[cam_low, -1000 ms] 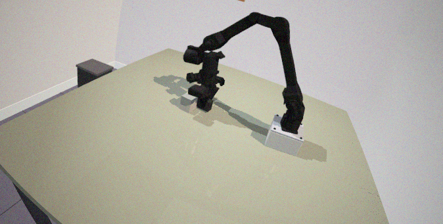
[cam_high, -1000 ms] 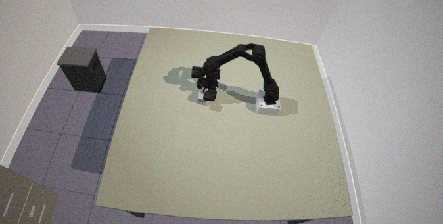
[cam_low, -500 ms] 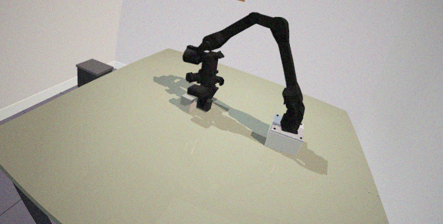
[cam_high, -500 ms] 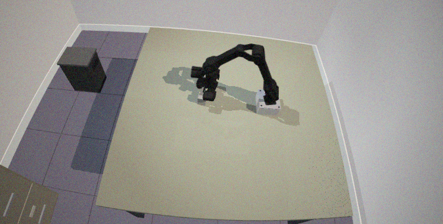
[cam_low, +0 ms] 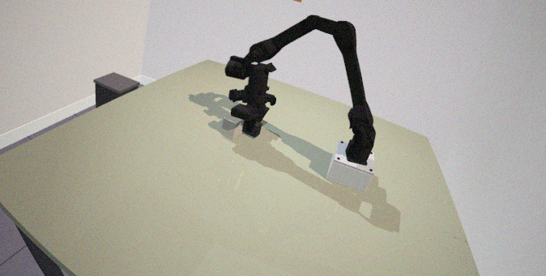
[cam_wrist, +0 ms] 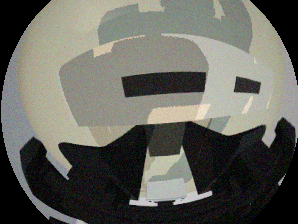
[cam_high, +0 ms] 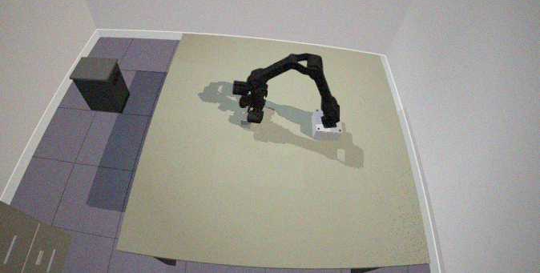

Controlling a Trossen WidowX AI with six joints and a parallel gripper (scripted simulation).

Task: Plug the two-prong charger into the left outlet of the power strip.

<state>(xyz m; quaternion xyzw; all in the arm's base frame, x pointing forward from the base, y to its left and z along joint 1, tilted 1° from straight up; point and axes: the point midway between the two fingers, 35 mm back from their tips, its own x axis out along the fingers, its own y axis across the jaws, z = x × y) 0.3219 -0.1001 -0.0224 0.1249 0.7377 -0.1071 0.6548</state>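
The dark charger is 2 cm ahead of my gripper tip, 1 cm to the right of it and 1 cm above it.
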